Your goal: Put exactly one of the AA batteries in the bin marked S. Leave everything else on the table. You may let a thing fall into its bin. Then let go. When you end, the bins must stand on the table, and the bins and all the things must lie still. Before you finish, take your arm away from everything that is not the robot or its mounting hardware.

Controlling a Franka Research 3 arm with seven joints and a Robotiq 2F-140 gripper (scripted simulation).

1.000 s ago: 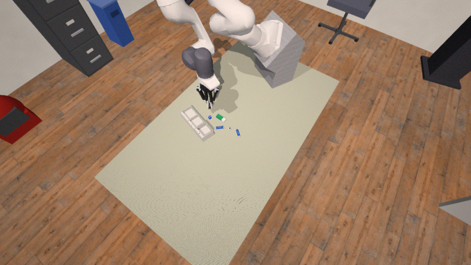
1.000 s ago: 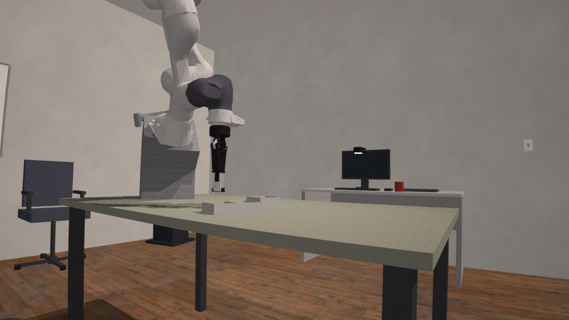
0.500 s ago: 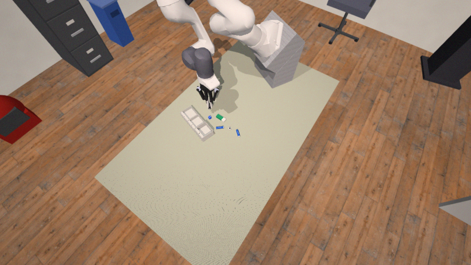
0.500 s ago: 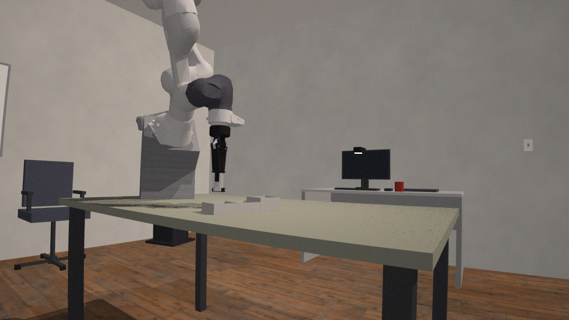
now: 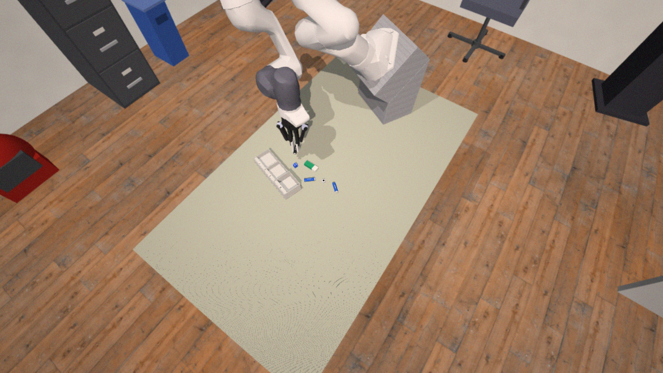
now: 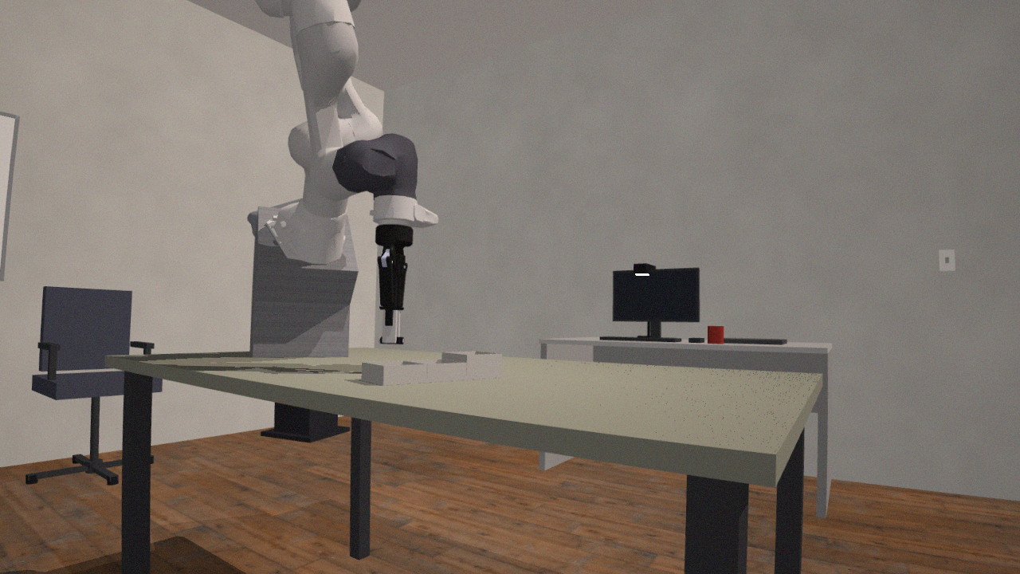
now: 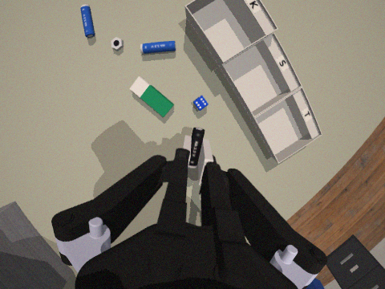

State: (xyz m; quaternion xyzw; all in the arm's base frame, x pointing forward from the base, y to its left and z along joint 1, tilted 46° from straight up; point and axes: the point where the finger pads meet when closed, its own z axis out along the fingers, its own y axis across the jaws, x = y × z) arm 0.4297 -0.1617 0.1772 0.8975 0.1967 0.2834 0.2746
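My gripper is now 30 mm above the black AA battery. Also, from my hand: bin tray: 120 mm ahead, 70 mm below, 40 mm to the right; white ring: 160 mm to the left, 90 mm below, 80 mm ahead; blue die: 90 mm below, 50 mm ahead, 10 mm to the left.
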